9 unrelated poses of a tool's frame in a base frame.
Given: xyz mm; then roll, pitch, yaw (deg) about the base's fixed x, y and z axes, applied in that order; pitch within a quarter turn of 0, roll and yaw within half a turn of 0.
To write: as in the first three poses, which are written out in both.
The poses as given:
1: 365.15, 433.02, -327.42, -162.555, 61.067, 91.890
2: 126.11, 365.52, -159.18, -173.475, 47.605, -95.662
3: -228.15, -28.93, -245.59, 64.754, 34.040, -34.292
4: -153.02, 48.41, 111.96, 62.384, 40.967, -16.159
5: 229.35, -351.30, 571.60, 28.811, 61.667, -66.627
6: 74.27, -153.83, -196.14, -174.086, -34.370, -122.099
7: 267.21, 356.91, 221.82, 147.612, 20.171, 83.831
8: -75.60, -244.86, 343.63, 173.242, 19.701, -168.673
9: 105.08, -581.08, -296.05, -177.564, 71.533, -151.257
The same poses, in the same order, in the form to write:
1: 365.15, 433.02, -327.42, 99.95, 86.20, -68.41
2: 126.11, 365.52, -159.18, -89.19, 103.59, 34.69
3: -228.15, -28.93, -245.59, 71.05, 10.78, -49.02
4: -153.02, 48.41, 111.96, 64.97, 28.38, -36.32
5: 229.35, -351.30, 571.60, 59.32, 39.12, -74.07
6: 74.27, -153.83, -196.14, 74.73, -130.14, 29.25
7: 267.21, 356.91, 221.82, 101.20, 100.75, 8.79
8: -75.60, -244.86, 343.63, -17.49, 159.68, 12.19
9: 105.08, -581.08, -296.05, -25.46, 106.08, 17.26
